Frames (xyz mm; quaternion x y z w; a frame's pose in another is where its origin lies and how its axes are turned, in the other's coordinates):
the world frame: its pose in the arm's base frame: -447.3 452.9 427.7 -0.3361 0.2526 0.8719 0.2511
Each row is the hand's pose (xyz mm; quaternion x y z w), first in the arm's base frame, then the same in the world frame.
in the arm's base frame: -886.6 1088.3 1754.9 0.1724 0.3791 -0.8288 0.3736
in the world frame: -491.2 153.3 1446.9 -0.7088 -0.1291 0.3629 0.5910
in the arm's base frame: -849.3 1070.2 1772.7 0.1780 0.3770 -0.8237 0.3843
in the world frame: -532.9 149.0 1430.2 -0.7106 -0.1192 0.3702 0.5863
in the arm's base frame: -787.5 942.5 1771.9 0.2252 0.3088 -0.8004 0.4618
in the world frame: -606.6 206.5 1323.5 -0.6832 -0.0336 0.4430 0.5796
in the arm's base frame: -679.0 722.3 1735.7 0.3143 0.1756 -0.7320 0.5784
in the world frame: -710.2 295.1 1116.1 -0.6113 0.1300 0.5497 0.5543
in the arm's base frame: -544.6 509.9 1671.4 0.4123 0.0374 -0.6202 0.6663
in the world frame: -808.3 354.5 883.4 -0.5167 0.3099 0.6200 0.5026
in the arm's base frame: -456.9 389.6 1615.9 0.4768 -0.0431 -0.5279 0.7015
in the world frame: -857.8 375.9 734.0 -0.4513 0.4263 0.6382 0.4553
